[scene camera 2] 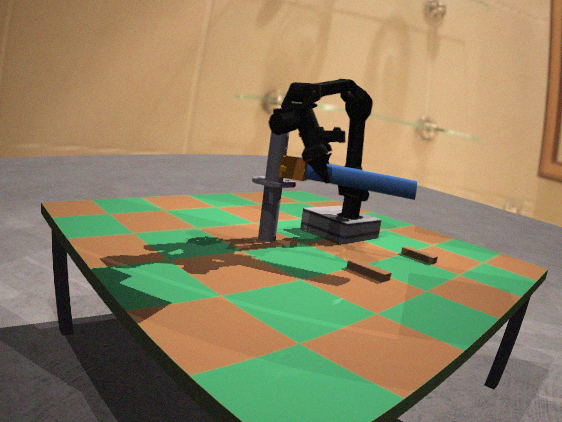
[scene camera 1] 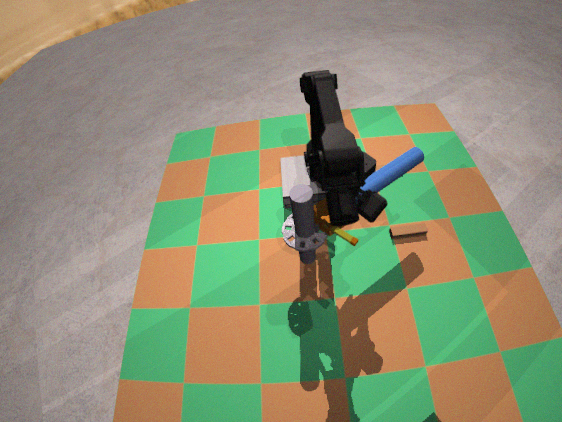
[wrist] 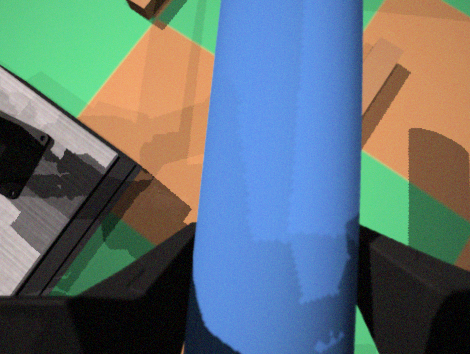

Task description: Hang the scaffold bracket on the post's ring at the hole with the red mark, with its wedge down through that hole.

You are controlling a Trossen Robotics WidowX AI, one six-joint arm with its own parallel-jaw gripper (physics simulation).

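Scene:
You'd find the gripper in scene camera 1 point(357, 199), and it's in scene camera 2 and the wrist view as well. On the gripper, point(scene camera 2: 327, 161) and point(wrist: 148, 299) are the same spot. There's also a scaffold bracket, which shows in the wrist view point(276, 255) and in both scene camera 1 and scene camera 2. For the bracket, point(scene camera 2: 358, 171) is the same spot as point(scene camera 1: 383, 177).

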